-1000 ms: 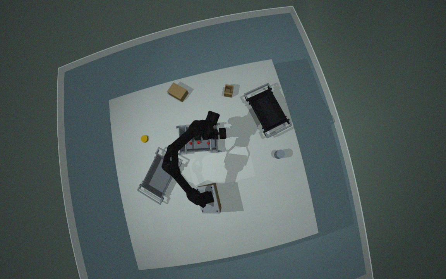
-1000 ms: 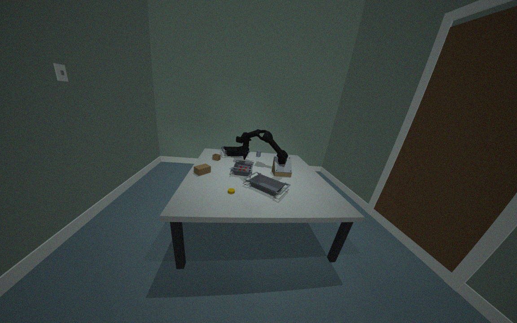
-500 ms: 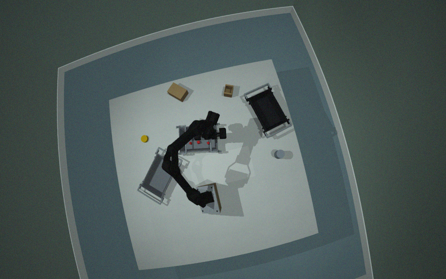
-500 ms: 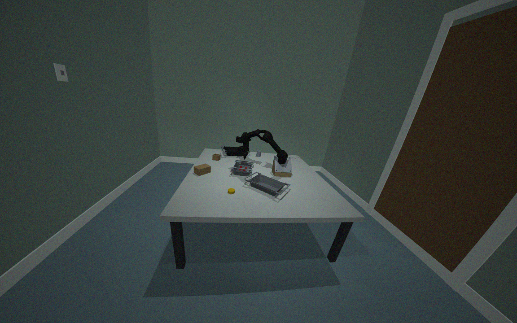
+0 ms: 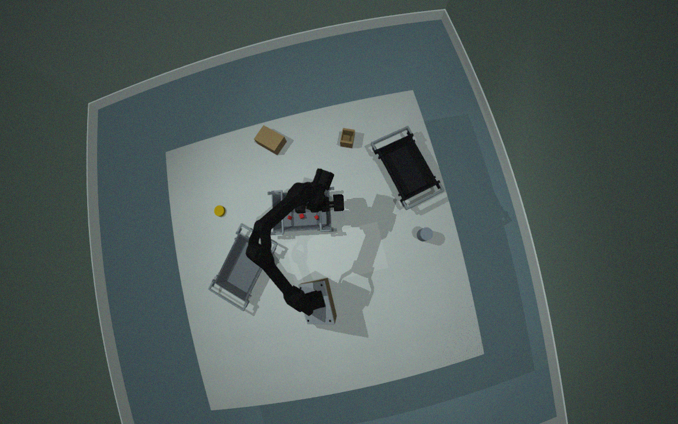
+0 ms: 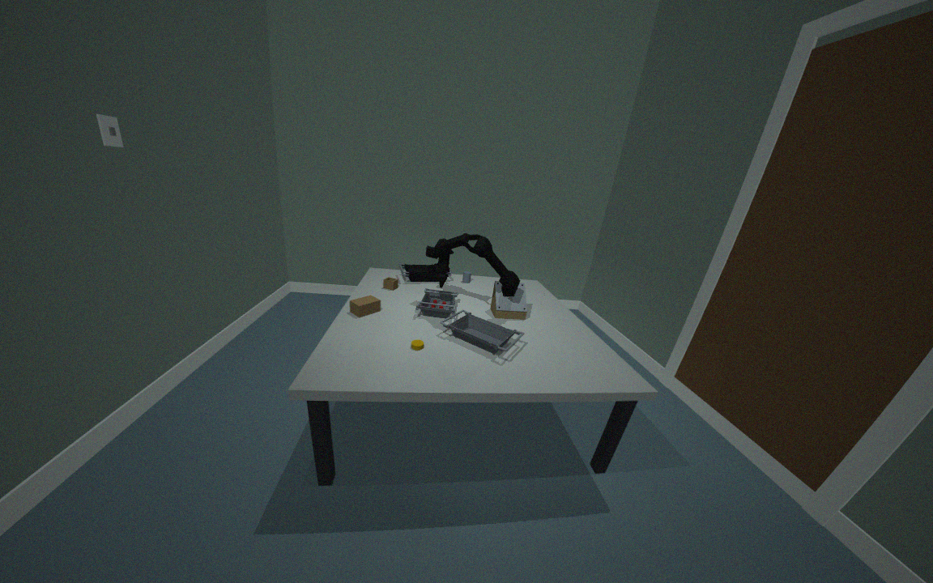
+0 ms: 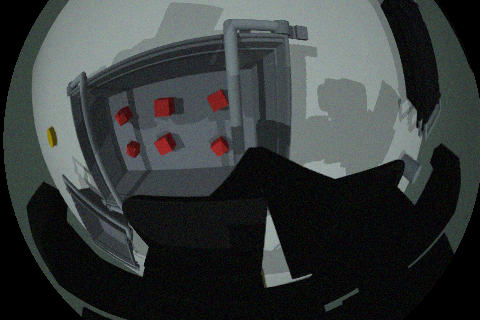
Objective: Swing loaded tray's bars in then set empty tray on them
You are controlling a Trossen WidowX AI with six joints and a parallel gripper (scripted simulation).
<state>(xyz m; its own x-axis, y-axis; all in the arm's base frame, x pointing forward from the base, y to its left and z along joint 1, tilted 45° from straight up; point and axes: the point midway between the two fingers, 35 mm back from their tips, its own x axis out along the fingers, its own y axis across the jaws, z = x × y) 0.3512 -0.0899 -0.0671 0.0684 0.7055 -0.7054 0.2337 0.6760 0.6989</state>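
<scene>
The tray lies 14 cm behind my gripper tip, 40 cm to the left of it and 5 cm below it. Round my gripper tip: small open box (28 cm ahead, 20 cm to the right, 8 cm below); yellow disc (14 cm ahead, 46 cm to the left, 8 cm below).
</scene>
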